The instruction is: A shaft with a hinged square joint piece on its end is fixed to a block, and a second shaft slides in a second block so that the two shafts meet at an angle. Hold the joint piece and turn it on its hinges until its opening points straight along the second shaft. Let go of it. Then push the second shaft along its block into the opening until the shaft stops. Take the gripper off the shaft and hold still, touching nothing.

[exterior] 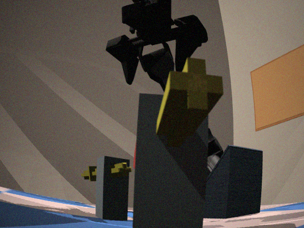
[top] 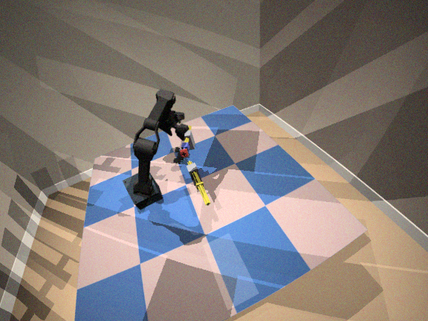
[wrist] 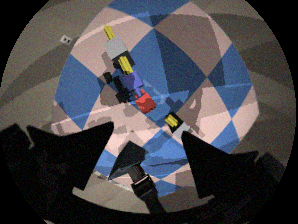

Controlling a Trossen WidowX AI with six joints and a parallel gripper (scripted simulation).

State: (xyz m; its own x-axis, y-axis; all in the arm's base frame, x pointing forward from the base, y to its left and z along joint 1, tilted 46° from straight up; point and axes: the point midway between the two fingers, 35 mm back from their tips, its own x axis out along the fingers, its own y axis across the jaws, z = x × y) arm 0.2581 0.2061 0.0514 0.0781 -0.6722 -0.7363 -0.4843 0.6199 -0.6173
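The red joint piece lies 130 mm below my gripper tip, 20 mm to the left of it and 10 mm ahead of it.
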